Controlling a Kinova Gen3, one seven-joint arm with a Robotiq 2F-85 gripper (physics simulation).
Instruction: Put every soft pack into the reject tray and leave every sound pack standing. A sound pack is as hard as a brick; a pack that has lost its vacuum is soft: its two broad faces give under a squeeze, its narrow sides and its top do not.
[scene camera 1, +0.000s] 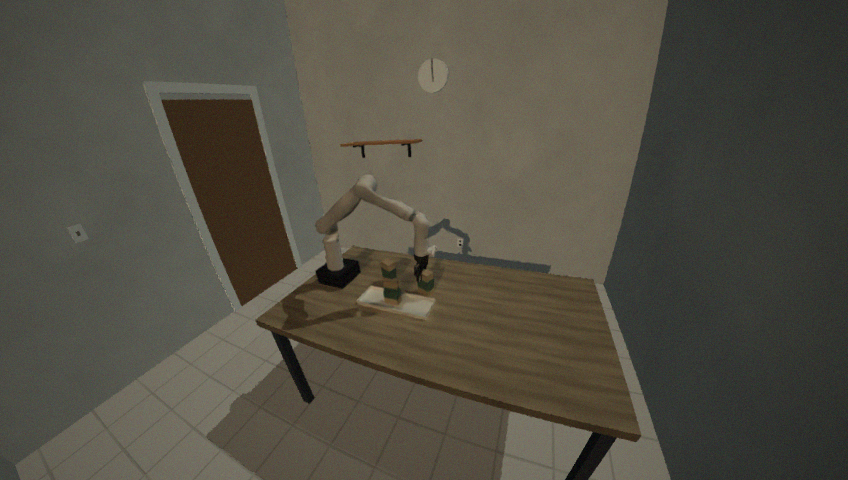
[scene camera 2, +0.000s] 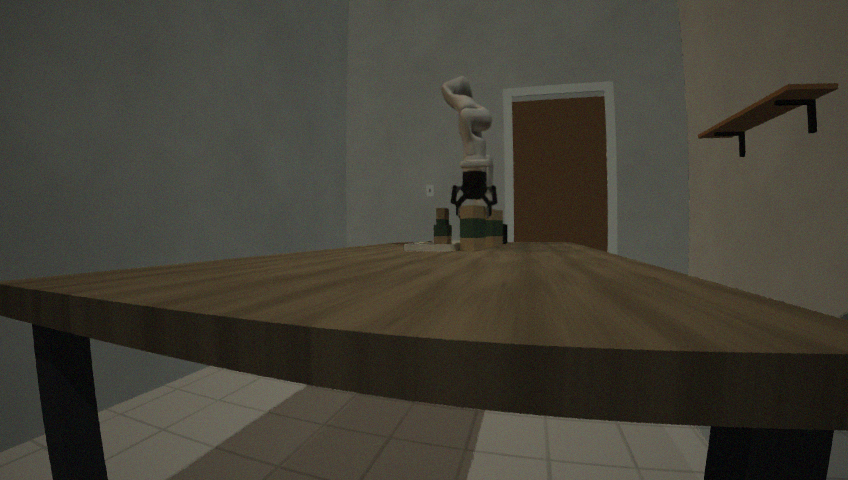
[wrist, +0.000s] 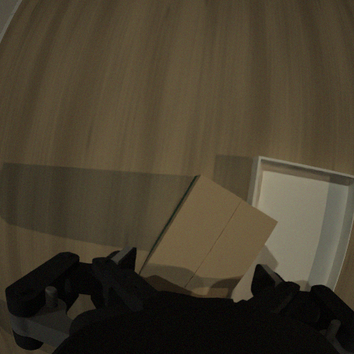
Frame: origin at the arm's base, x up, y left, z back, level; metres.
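Seen in the pictures: gripper, fingertip midpoint: (scene camera 1: 421, 277); arm's base, link origin: (scene camera 1: 336, 267).
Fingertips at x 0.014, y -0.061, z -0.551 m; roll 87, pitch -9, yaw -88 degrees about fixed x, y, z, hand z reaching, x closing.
Observation:
Offsets run from my fingertips to a thing's top centre. "spot": to the spot under its first point. Level surfaces: height alone.
My gripper (scene camera 2: 474, 213) (wrist: 194, 270) is open and empty, pointing down over a tan pack with a green band @(dx +0.037, dy -0.003, dz -0.021 m) (scene camera 1: 426, 281) (scene camera 2: 473, 228) (wrist: 212, 235). The fingers are on opposite sides of the pack's top in the wrist view; contact cannot be told. This pack stands upright behind the right part of the white reject tray @(spot: dx -0.101, dy -0.163, dz -0.017 m) (scene camera 1: 419, 311) (scene camera 2: 416, 246) (wrist: 256, 180). Another banded pack @(dx +0.037, dy +0.079, dz +0.217 m) (scene camera 1: 388, 271) (scene camera 2: 495, 228) stands behind the tray, farther left in scene camera 1. A banded pack @(dx +0.040, dy -0.107, dz +0.138 m) (scene camera 1: 392, 295) (scene camera 2: 442, 230) is in the tray; its outline looks stepped and its exact pose is unclear.
The wooden table @(dx -0.104 m) (scene camera 1: 511, 321) (scene camera 2: 368, 297) (wrist: 125, 100) carries the arm's black base (scene camera 1: 338, 274) at its back left. The tray's rim is close beside the pack under my gripper. A wall shelf (scene camera 1: 380, 142) (scene camera 2: 773, 110) hangs beyond the table.

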